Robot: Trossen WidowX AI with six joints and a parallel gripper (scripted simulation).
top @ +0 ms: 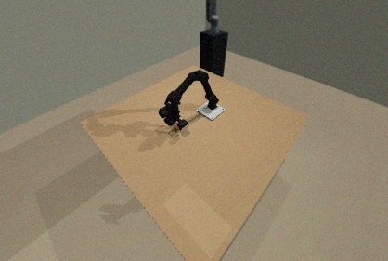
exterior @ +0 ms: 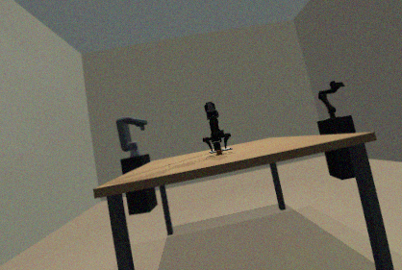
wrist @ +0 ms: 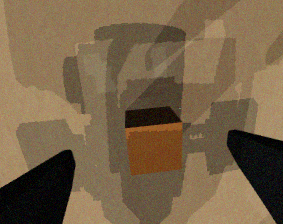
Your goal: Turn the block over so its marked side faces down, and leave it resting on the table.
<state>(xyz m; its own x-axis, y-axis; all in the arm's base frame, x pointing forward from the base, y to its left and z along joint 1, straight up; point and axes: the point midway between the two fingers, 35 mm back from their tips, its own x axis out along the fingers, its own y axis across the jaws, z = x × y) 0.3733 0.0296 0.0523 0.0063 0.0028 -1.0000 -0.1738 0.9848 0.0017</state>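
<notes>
Right now the orange block is 1 cm behind my gripper tip and 1 cm below it.
</notes>
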